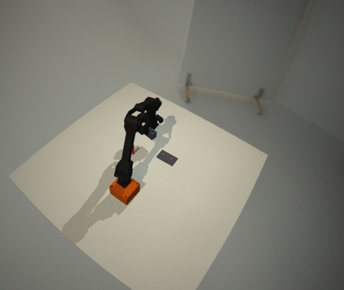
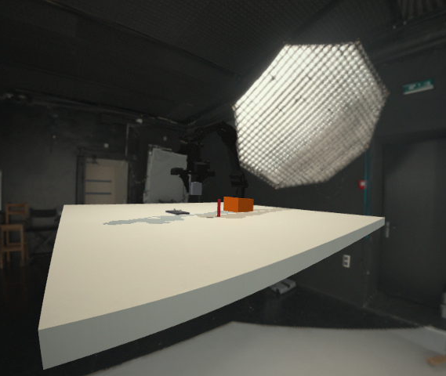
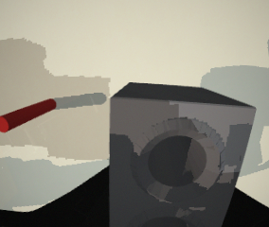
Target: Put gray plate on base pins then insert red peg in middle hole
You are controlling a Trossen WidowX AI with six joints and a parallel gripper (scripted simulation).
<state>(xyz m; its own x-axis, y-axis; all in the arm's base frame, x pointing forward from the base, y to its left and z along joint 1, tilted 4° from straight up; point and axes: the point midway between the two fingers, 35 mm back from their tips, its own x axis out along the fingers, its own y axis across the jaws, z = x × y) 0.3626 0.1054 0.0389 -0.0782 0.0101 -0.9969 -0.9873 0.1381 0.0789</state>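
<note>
The dark flat base lies 1 cm behind my gripper tip, 16 cm to the right of it and 10 cm below it. The rest, counted from my gripper tip: gray plate 3 cm above; red peg 12 cm behind, 3 cm to the left, 7 cm below.
</note>
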